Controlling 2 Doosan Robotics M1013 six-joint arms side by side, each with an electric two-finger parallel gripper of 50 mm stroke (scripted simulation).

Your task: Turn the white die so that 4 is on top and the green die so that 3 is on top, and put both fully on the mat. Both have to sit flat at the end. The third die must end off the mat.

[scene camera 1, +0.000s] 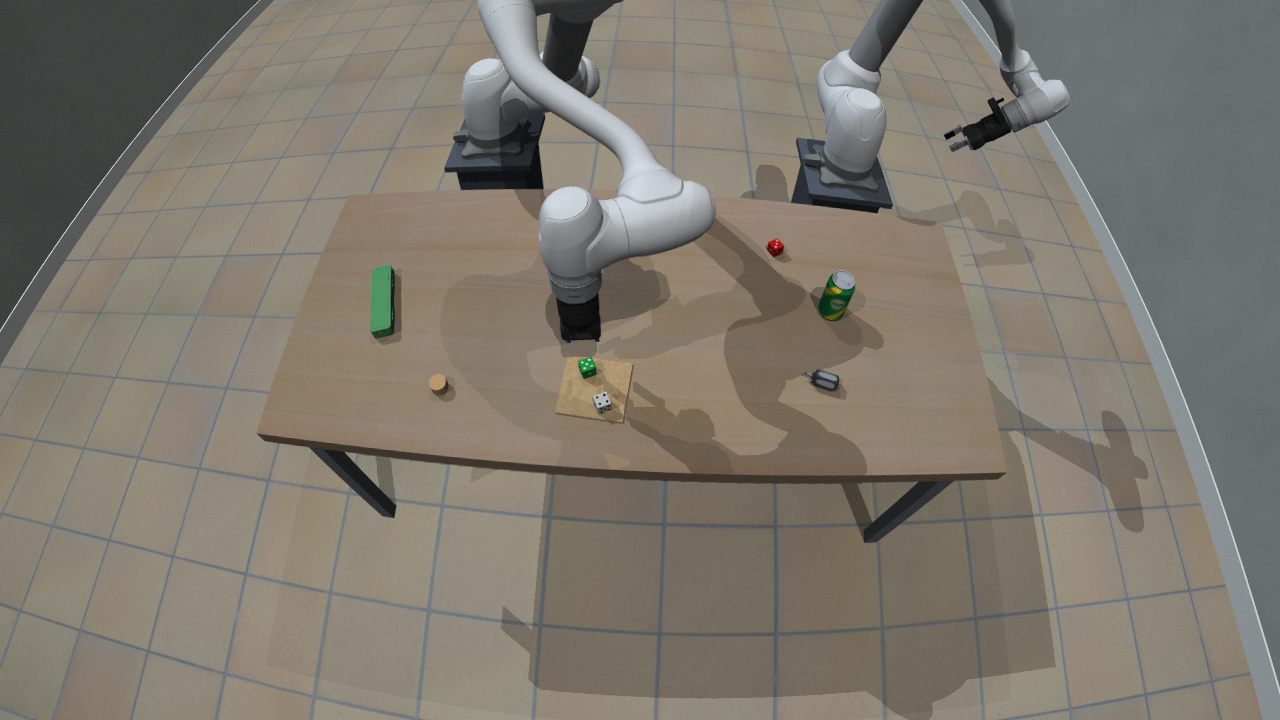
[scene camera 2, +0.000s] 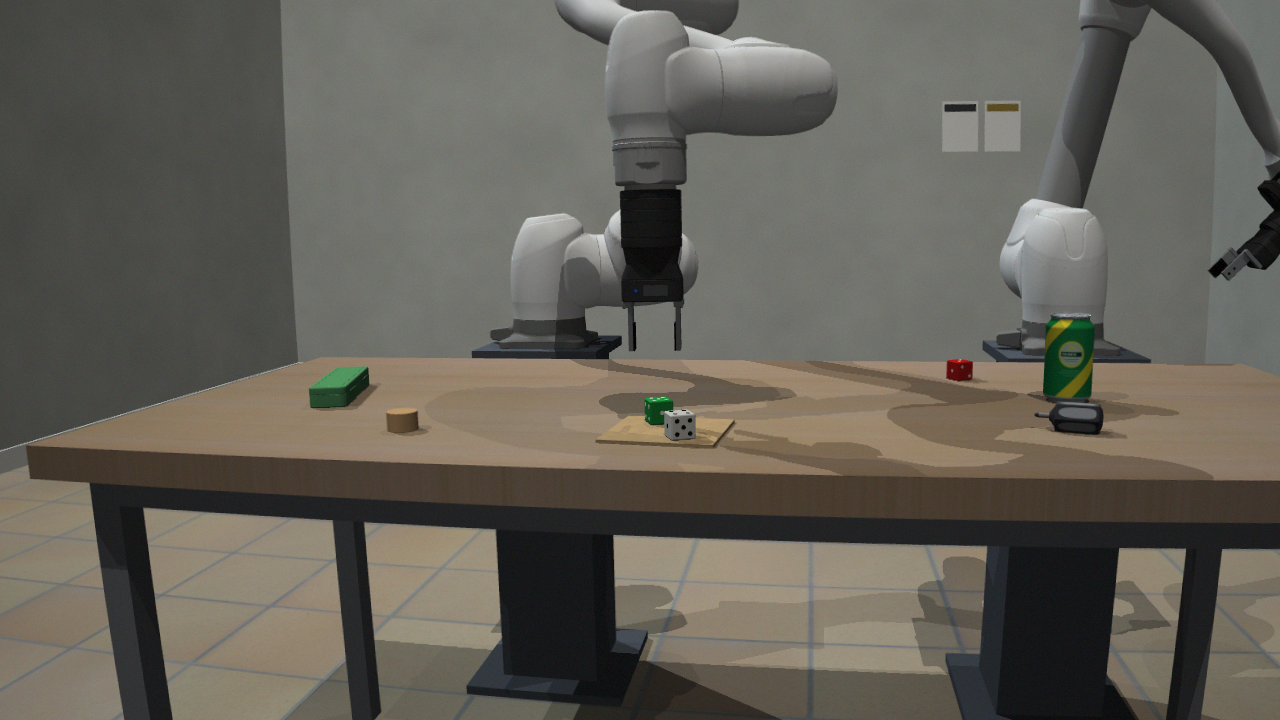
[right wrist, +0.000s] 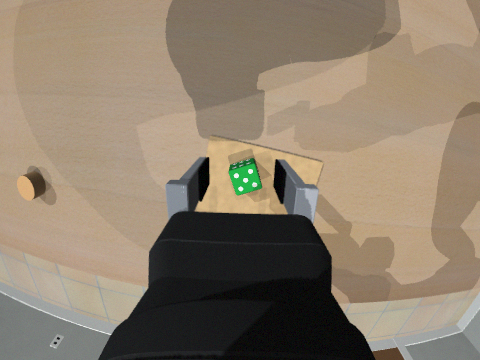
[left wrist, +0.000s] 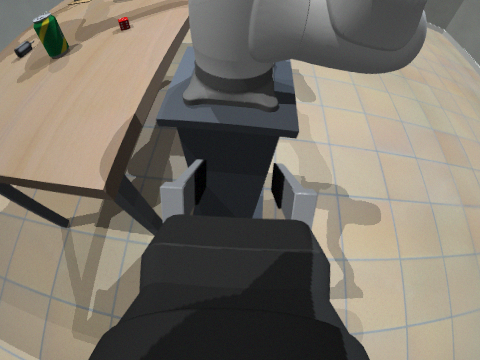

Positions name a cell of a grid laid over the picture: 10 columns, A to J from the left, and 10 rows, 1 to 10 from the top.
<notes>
In view: the left gripper (scene camera 2: J4), the right gripper (scene camera 2: F5) and a tan mat (scene camera 1: E6).
The tan mat is seen too in scene camera 2 (scene camera 2: E6) and in the right wrist view (right wrist: E6). The left gripper shows as well in scene camera 1 (scene camera 1: H2) and in the left wrist view (left wrist: E5). The right gripper also shows in scene camera 1 (scene camera 1: E5) and in the right wrist view (right wrist: F5).
</notes>
